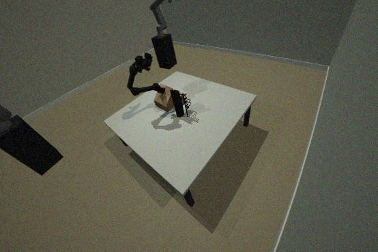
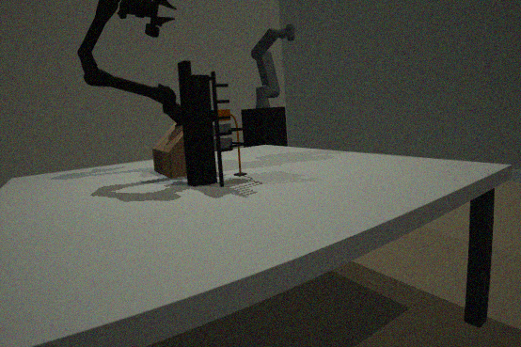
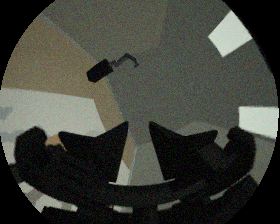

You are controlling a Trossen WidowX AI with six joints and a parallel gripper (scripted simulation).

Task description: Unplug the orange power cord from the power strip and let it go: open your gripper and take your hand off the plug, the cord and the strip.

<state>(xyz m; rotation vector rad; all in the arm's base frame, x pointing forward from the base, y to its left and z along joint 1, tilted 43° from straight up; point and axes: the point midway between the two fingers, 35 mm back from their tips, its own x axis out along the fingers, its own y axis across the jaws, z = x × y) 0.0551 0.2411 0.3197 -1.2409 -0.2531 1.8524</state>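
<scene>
Now: the orange plug 390 mm below my gripper tip, 290 mm ahead of it and 30 mm to the right of it. The rest, counted from my gripper tip: black power strip: 430 mm below, 290 mm ahead, 110 mm to the right.
</scene>
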